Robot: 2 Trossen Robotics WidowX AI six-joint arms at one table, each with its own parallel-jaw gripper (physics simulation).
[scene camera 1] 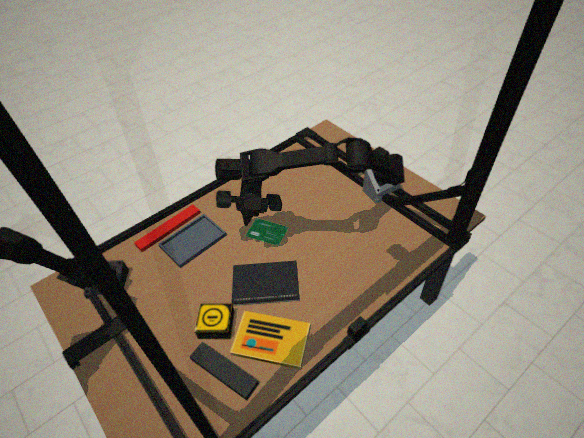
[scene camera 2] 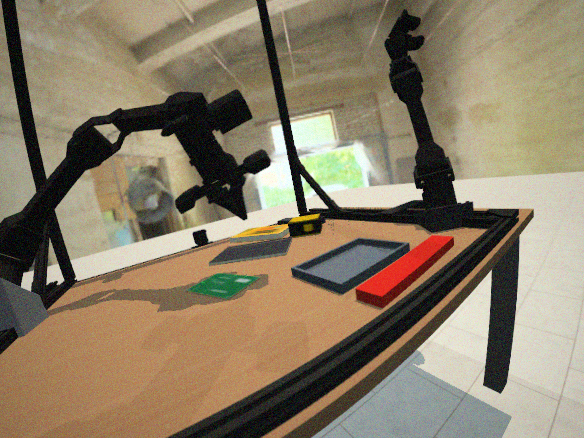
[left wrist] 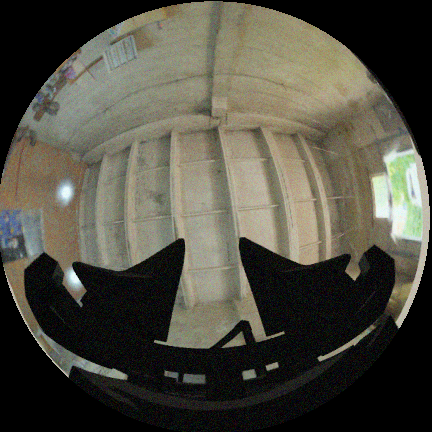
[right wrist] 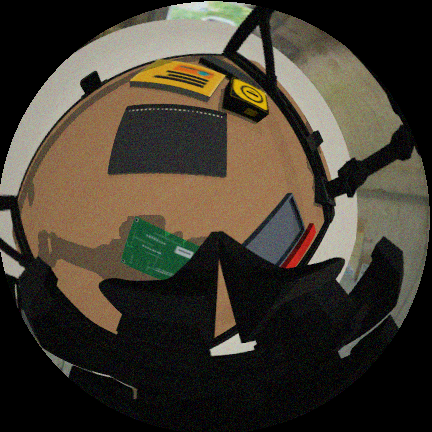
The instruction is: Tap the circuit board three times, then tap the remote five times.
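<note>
The green circuit board (scene camera 1: 267,232) (scene camera 2: 225,286) (right wrist: 150,248) lies flat on the table; in the right wrist view the fingers hide part of it. The remote (scene camera 1: 224,371) (right wrist: 224,67), a long dark bar, lies at the bottom of scene camera 1, beside the yellow booklet. My right gripper (scene camera 1: 247,220) (scene camera 2: 245,217) (right wrist: 216,236) is shut and empty, its fingertips pointing down. It hangs above the table near the circuit board, clear of it. My left gripper (scene camera 2: 421,31) (left wrist: 211,242) is open and empty, raised high and far from both objects.
A black notebook (scene camera 1: 265,281) lies between the circuit board and the yellow booklet (scene camera 1: 271,339). A yellow tape measure (scene camera 1: 213,320) stands beside the booklet. A grey tray (scene camera 1: 193,240) and a red bar (scene camera 1: 168,227) lie left of the circuit board in scene camera 1. Black frame posts rise around the table.
</note>
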